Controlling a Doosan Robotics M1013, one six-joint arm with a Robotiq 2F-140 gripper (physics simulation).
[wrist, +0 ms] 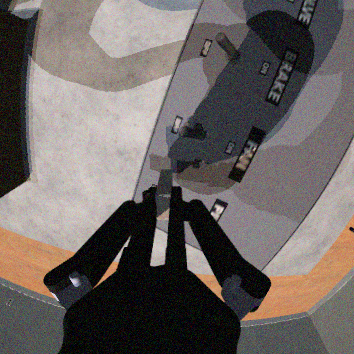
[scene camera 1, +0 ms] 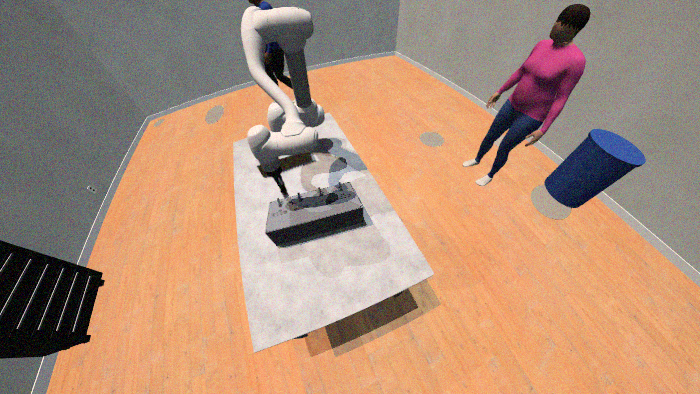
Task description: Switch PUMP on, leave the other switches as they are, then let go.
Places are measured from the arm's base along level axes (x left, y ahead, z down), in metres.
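Pixels of known places: gripper, fingertip midpoint: [wrist: 166,179] [scene camera 1: 286,196].
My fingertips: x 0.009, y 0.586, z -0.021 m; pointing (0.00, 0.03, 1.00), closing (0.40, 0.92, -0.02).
Behind a point stands the place of what it marks.
The grey switch box [scene camera 1: 316,224] {x 0.153, y 0.798, z -0.016 m} [wrist: 280,200] {x 0.049, y 0.753, z -0.042 m} stands on the table with several small levers on top. My gripper [scene camera 1: 285,194] {x 0.009, y 0.586, z -0.021 m} [wrist: 166,179] {x 0.009, y 0.586, z -0.021 m} is shut, its fingertips together low over the box's end near the PUMP label [wrist: 218,210] {x -0.013, y 0.684, z -0.016 m}, which is partly hidden. In the scene view a lever [scene camera 1: 279,202] {x -0.036, y 0.606, z -0.011 m} stands at that end, beside the fingertips; its tilt is too small to tell. The PUMP lever is hidden behind the gripper in the wrist view. The FAN lever [wrist: 194,131] {x 0.083, y 0.595, z -0.017 m} and the BRAKE lever [wrist: 227,45] {x 0.197, y 0.587, z -0.019 m} lean toward their OFF sides.
The pale table [scene camera 1: 310,300] {x 0.052, y 1.133, z 0.096 m} [wrist: 90,140] {x -0.021, y 0.424, z 0.096 m} carries the box and the arm [scene camera 1: 280,145] {x 0.096, y 0.631, z -0.404 m}. A person in pink [scene camera 1: 547,75] and a blue barrel [scene camera 1: 590,172] stand to the right. Another person is partly hidden behind the arm. A black slatted object [scene camera 1: 50,300] is at the left.
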